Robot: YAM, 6 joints.
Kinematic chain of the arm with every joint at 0, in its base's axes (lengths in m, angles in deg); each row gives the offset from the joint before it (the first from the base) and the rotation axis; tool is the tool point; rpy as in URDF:
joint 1: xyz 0 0 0.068 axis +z
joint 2: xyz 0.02 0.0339 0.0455 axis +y
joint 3: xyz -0.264 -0.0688 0 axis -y
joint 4: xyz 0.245 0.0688 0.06 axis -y
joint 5: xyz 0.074 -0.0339 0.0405 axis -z
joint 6: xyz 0.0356 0 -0.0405 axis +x
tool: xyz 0 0 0 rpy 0 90 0
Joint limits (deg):
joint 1: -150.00..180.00
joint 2: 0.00..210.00
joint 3: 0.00..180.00
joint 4: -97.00..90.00
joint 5: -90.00..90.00
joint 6: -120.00..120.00
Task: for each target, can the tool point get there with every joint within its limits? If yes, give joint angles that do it. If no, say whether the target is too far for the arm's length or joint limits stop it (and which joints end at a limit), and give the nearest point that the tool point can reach.
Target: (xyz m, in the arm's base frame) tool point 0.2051 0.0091 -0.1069
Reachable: yes | joints 1.09 148.34 39.96 8.26 -8.37 8.00
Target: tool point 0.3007 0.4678 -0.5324
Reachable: no: too far | nearest point 0.2349 0.3654 -0.3290 | short by 0.237 m
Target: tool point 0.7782 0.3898 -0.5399
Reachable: no: too far | nearest point 0.4702 0.2355 -0.2510 | short by 0.450 m
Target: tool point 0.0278 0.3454 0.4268
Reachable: yes | joints 91.12 95.65 77.99 72.82 76.10 62.35
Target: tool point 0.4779 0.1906 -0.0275
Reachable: yes | joints 23.04 183.10 164.54 -82.50 19.13 71.85
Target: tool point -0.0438 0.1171 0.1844
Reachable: yes | joints 107.56 27.68 17.14 -26.65 -10.37 15.38
